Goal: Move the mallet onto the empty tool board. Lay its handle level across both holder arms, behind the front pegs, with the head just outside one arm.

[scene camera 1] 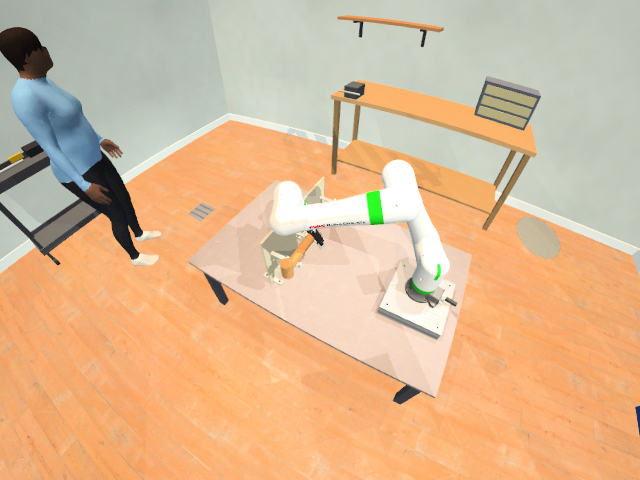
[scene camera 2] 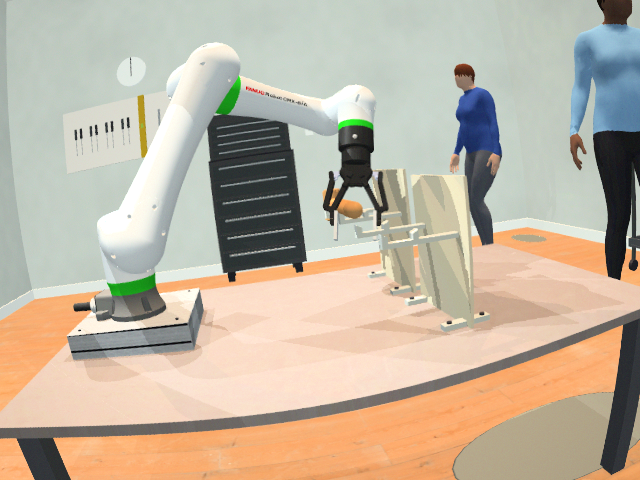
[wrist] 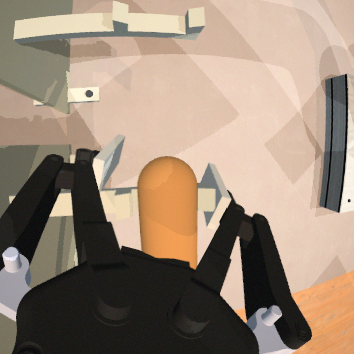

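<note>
The mallet [scene camera 1: 287, 268] [scene camera 2: 351, 208] [wrist: 167, 215] is orange, with a thick head and a round handle. It is at the holder arms of one tool board [scene camera 1: 267, 258] [scene camera 2: 393, 196], its head at that board's outer side in scene camera 1. Whether the handle touches the arms is unclear. My gripper [scene camera 1: 317, 238] [scene camera 2: 356, 217] [wrist: 162, 162] points down and is shut on the handle, near its free end, with the rounded end showing between the fingers in the wrist view. The empty tool board [scene camera 1: 315, 191] [scene camera 2: 444, 242] stands beside it; its holder arm [wrist: 65, 26] carries upright pegs.
Both boards have bolted feet on the table [scene camera 1: 330, 310] [scene camera 2: 289, 382]. The robot base plate [scene camera 1: 413, 315] [scene camera 2: 134, 335] is at the table's other end. A person [scene camera 1: 62, 129] [scene camera 2: 612, 77] in light blue and one [scene camera 2: 478, 124] in dark blue stand beyond the table.
</note>
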